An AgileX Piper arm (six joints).
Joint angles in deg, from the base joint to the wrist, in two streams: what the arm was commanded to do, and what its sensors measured. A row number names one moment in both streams.
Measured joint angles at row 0: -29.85 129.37 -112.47 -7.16 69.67 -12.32
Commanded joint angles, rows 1 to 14: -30.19 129.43 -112.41 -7.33 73.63 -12.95; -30.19 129.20 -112.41 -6.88 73.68 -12.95; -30.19 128.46 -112.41 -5.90 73.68 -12.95; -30.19 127.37 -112.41 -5.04 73.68 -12.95; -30.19 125.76 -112.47 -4.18 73.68 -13.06; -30.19 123.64 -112.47 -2.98 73.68 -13.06; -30.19 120.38 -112.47 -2.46 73.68 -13.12; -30.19 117.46 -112.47 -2.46 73.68 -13.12; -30.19 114.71 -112.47 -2.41 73.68 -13.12; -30.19 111.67 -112.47 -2.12 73.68 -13.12; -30.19 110.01 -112.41 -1.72 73.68 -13.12; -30.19 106.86 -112.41 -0.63 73.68 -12.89; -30.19 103.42 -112.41 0.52 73.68 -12.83; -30.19 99.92 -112.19 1.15 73.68 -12.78
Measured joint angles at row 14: -29.97 104.28 -112.47 0.00 69.96 -12.72
